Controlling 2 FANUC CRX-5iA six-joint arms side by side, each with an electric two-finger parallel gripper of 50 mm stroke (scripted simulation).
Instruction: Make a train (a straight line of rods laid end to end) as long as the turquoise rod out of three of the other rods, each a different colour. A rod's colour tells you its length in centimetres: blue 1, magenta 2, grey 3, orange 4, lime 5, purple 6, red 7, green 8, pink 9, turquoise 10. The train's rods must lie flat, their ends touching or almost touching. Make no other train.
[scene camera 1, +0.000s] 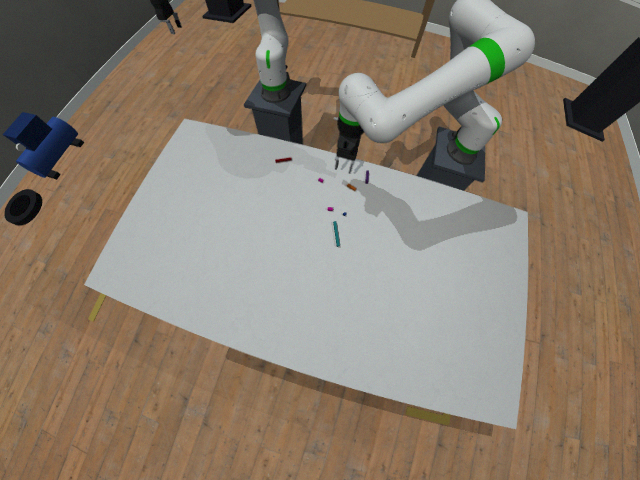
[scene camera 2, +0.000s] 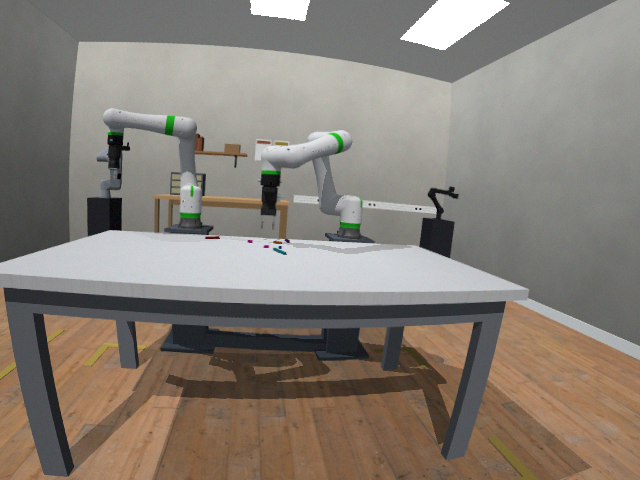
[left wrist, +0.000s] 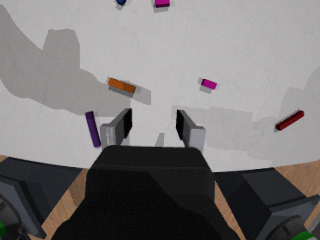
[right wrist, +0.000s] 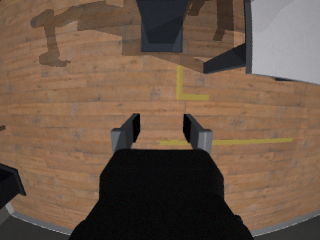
I see my left gripper (left wrist: 154, 118) and my right gripper (right wrist: 161, 122).
